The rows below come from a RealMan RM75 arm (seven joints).
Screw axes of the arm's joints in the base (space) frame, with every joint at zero. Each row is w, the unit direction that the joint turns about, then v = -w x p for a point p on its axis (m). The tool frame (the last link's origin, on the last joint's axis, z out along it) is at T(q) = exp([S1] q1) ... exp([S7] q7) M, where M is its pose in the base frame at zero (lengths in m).
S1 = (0, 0, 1, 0.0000, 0.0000, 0.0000)
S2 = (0, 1, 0, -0.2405, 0.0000, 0.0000)
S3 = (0, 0, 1, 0.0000, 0.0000, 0.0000)
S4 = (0, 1, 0, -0.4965, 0.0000, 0.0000)
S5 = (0, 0, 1, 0.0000, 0.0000, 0.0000)
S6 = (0, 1, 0, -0.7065, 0.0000, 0.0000)
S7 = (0, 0, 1, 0.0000, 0.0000, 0.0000)
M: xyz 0.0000 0.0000 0.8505 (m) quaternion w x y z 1 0 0 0
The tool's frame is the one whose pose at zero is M.
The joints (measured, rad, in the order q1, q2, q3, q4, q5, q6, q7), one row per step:
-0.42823, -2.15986, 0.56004, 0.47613, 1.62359, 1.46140, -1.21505
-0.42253, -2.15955, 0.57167, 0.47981, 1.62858, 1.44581, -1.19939
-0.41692, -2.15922, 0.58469, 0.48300, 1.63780, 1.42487, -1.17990
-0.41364, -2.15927, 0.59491, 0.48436, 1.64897, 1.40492, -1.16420
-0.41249, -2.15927, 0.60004, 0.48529, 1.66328, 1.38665, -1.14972
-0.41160, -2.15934, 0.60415, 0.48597, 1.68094, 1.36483, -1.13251
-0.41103, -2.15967, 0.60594, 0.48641, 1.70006, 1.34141, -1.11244
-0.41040, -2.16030, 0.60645, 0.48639, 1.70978, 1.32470, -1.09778
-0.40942, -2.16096, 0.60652, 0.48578, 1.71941, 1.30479, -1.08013
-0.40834, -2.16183, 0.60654, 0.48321, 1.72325, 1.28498, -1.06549
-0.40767, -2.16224, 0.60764, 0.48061, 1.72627, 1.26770, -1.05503
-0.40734, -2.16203, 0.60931, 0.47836, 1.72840, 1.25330, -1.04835
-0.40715, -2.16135, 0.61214, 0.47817, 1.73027, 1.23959, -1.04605
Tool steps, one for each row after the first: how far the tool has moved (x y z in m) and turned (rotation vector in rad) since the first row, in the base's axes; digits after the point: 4 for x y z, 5 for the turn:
-0.0027, -0.0007, -0.0017, 0.00096, 0.02804, 0.00205
-0.0061, -0.0014, -0.0042, 0.00022, 0.06426, 0.00482
-0.0090, -0.0019, -0.0070, -0.00338, 0.09634, 0.00787
-0.0116, -0.0020, -0.0094, -0.00672, 0.12694, 0.01011
-0.0148, -0.0021, -0.0121, -0.01005, 0.16301, 0.01308
-0.0184, -0.0021, -0.0147, -0.01148, 0.20192, 0.01605
-0.0209, -0.0020, -0.0162, -0.00945, 0.22678, 0.01941
-0.0239, -0.0019, -0.0177, -0.00572, 0.25500, 0.02433
-0.0268, -0.0016, -0.0190, -0.00079, 0.27618, 0.03309
-0.0293, -0.0014, -0.0202, 0.00175, 0.29344, 0.04120
-0.0313, -0.0012, -0.0210, 0.00285, 0.30694, 0.04849
-0.0332, -0.0006, -0.0213, 0.00303, 0.31897, 0.05612

